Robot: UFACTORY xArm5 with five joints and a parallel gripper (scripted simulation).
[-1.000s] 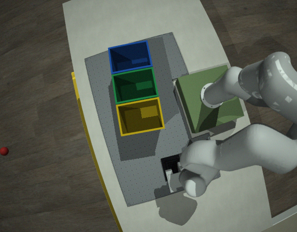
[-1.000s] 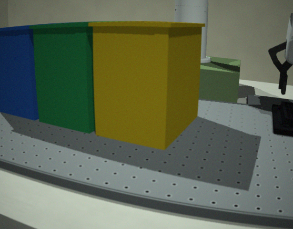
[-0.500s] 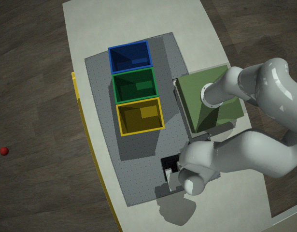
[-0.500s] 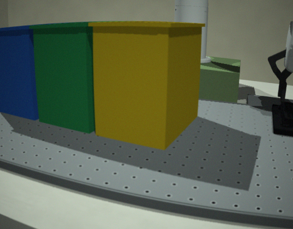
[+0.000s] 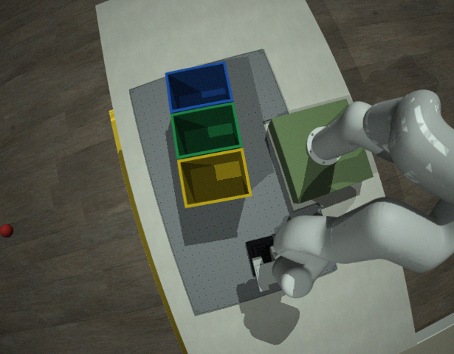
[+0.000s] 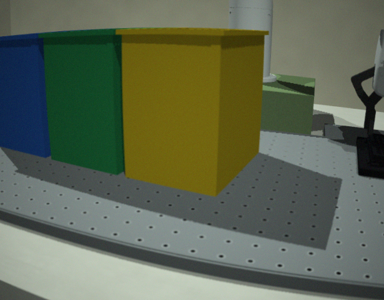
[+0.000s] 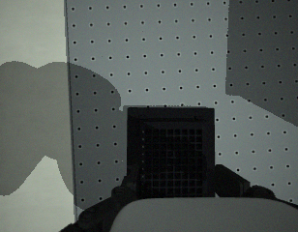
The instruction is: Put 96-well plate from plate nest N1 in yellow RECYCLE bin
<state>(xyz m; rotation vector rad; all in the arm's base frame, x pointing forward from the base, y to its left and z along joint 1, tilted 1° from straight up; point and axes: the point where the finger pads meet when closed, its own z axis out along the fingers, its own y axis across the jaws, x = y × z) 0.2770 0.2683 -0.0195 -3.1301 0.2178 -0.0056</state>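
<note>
The black 96-well plate is 3 cm below my hand. Round my hand: green bin (6 cm ahead, 42 cm to the right, 4 cm above); then yellow bin (9 cm ahead, 29 cm to the right, 4 cm above); then black plate nest (4 cm below).
</note>
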